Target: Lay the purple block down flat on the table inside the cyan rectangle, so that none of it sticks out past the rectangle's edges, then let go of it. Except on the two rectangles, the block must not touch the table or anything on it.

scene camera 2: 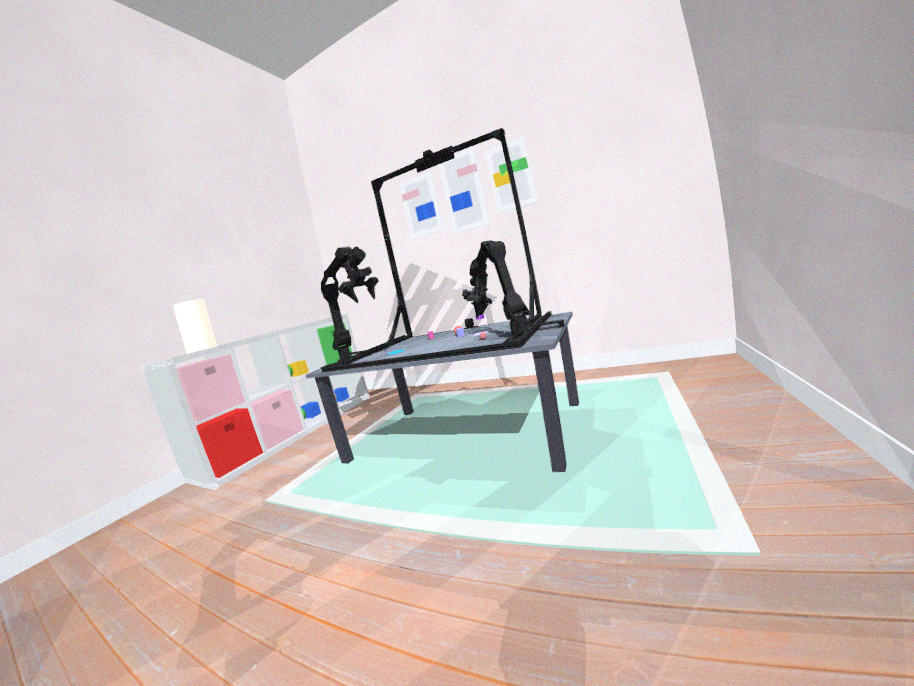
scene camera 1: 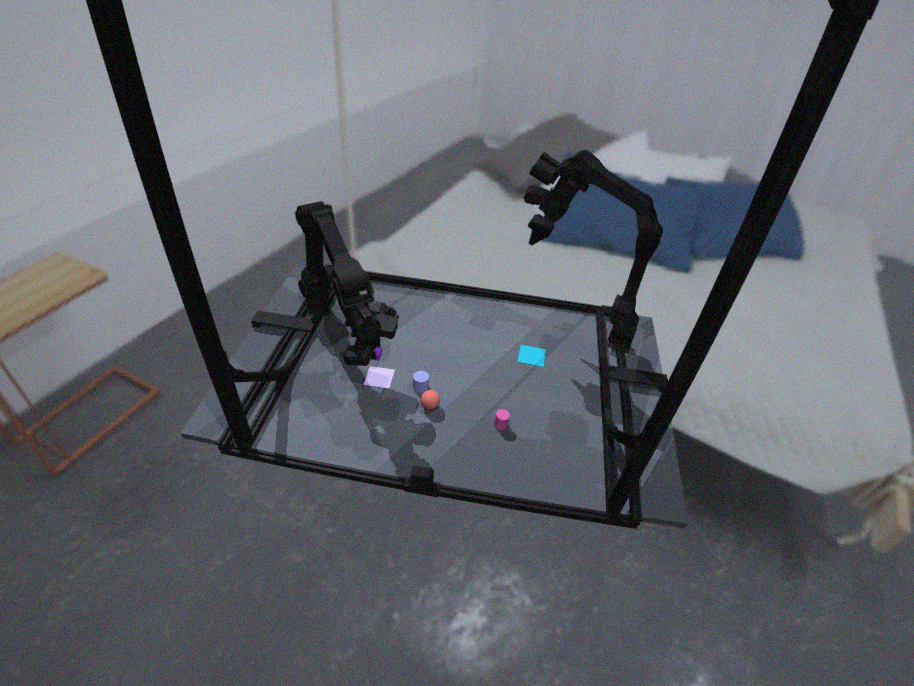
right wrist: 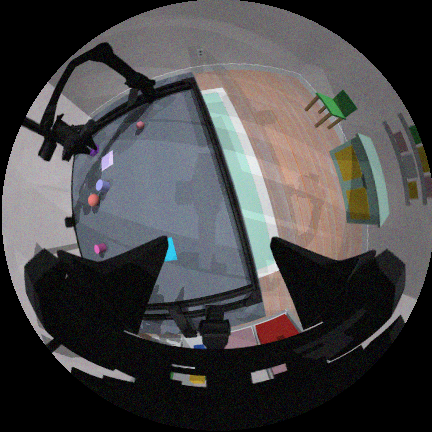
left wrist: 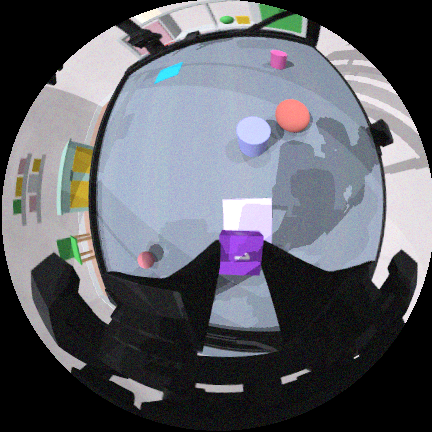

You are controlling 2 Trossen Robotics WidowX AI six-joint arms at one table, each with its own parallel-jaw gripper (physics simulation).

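Places are measured from the left arm's base along level axes (x back, y left, z down), in millimetres.
Where they show: left gripper, between the fingertips: (scene camera 2: 478,317) (scene camera 1: 376,353) (right wrist: 94,151) (left wrist: 239,244); right gripper, between the fingertips: (scene camera 2: 366,301) (scene camera 1: 535,237) (right wrist: 220,241); left arm's base, origin of its link: (scene camera 2: 520,331) (scene camera 1: 317,305) (right wrist: 150,94); right arm's base, origin of its link: (scene camera 2: 345,358) (scene camera 1: 619,343) (right wrist: 214,311) (left wrist: 158,50).
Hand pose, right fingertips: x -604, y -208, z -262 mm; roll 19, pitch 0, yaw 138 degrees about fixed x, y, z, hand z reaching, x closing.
Observation:
Things, the pixels of their top centre, and the offset from my right fingertips. "spot": a spot on its surface instead.
- purple block, centre of its top: (left wrist: 238,257) (scene camera 1: 374,349) (right wrist: 92,148) dy -117, dx +506, dz +186 mm
- lavender rectangle, a spot on its surface: (left wrist: 235,212) (scene camera 1: 386,373) (right wrist: 109,161) spot: dy -121, dx +478, dz +280 mm
- cyan rectangle, a spot on its surface: (scene camera 1: 531,355) (right wrist: 163,249) (left wrist: 167,71) spot: dy -181, dx +60, dz +280 mm
- blue-violet cylinder, centre of its top: (left wrist: 252,129) (scene camera 1: 421,376) (right wrist: 98,184) dy -197, dx +403, dz +240 mm
- orange-red ball, centre of its top: (left wrist: 296,104) (scene camera 1: 430,393) (right wrist: 88,199) dy -268, dx +402, dz +231 mm
- magenta cylinder, centre of its top: (scene camera 1: 502,414) (left wrist: 278,52) (right wrist: 96,248) dy -384, dx +254, dz +240 mm
- small pink ball, centre of its top: (left wrist: 139,262) (scene camera 2: 482,332) (right wrist: 137,122) dy +69, dx +470, dz +248 mm
The purple block (scene camera 1: 378,352) (left wrist: 241,253) (right wrist: 94,150) is between the fingers of my left gripper (left wrist: 239,244), which is shut on it and holds it above the table. In the left wrist view the lavender rectangle (scene camera 1: 379,377) (left wrist: 235,212) (right wrist: 107,161) shows beyond and partly behind the block. The cyan rectangle (scene camera 1: 531,355) (left wrist: 169,73) (right wrist: 171,250) lies flat on the table, at the right in scene camera 1, with nothing on it. My right gripper (right wrist: 220,241) is open and empty, high above the table; in the right wrist view its finger hides part of the cyan rectangle.
A blue-violet cylinder (scene camera 1: 420,381) (left wrist: 253,136) stands near the lavender rectangle, close to an orange-red ball (scene camera 1: 430,400) (left wrist: 292,115). A magenta cylinder (scene camera 1: 502,420) (left wrist: 278,59) (right wrist: 100,248) stands farther right in scene camera 1. A small pink ball (scene camera 2: 482,335) (left wrist: 146,260) (right wrist: 140,125) lies apart. Black frame posts surround the table.

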